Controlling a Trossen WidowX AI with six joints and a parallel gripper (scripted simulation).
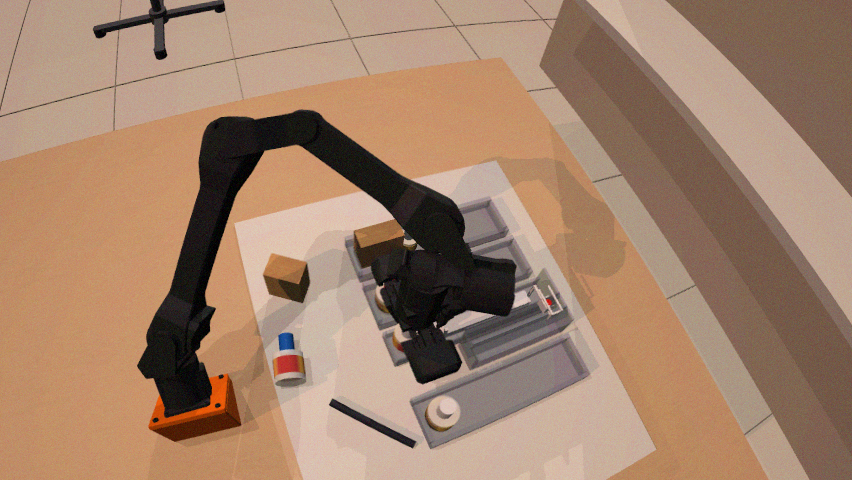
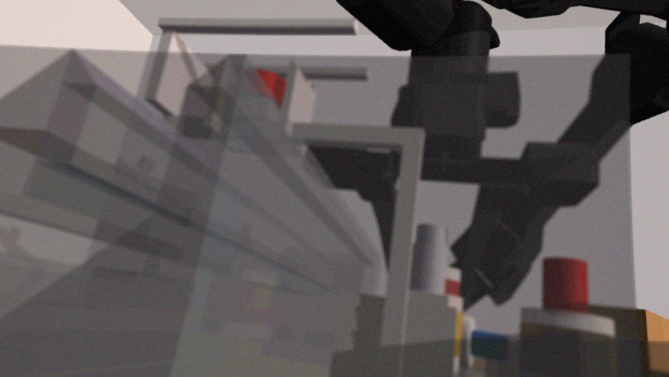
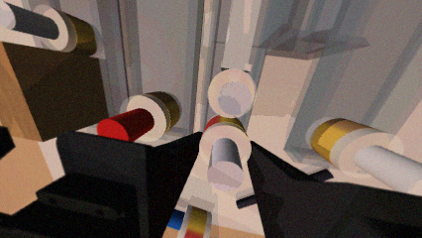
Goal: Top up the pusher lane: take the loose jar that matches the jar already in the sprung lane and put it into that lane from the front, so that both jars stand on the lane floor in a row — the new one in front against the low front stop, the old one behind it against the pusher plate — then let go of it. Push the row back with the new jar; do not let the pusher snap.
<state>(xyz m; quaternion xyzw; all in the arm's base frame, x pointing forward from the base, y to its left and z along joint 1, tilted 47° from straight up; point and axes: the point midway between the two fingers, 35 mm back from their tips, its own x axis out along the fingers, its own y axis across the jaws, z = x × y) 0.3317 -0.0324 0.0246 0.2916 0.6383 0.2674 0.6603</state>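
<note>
The black bar lies 10 cm to the right of my gripper tip, 9 cm behind it and 4 cm below it. Round my gripper tip: red mark: 23 cm ahead, 4 cm to the right, 2 cm above; sprung lane: 15 cm ahead, 3 cm below, 2 cm to the right.
</note>
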